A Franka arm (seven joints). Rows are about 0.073 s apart.
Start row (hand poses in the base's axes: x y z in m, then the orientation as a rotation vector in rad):
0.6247, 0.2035, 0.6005, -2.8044, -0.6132, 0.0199
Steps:
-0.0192, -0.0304, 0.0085, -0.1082, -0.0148, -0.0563
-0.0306, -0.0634, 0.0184, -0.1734, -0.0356, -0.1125
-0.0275, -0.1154, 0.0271, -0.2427, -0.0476, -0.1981
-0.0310, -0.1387, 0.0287, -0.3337, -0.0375, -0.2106
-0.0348, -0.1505, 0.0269, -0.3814, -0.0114, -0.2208
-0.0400, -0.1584, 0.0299, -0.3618, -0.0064, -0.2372
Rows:
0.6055, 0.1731, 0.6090, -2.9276, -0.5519, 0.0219
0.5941, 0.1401, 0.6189, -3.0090, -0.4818, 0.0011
0.5972, 0.0881, 0.6276, -3.0965, -0.3613, -0.0122
0.5937, 0.0648, 0.6292, 3.0609, 0.3315, -0.0298
0.5899, 0.0530, 0.6274, 3.0216, 0.3042, -0.0806
0.5847, 0.0451, 0.6304, 3.0441, 0.2816, -0.0788

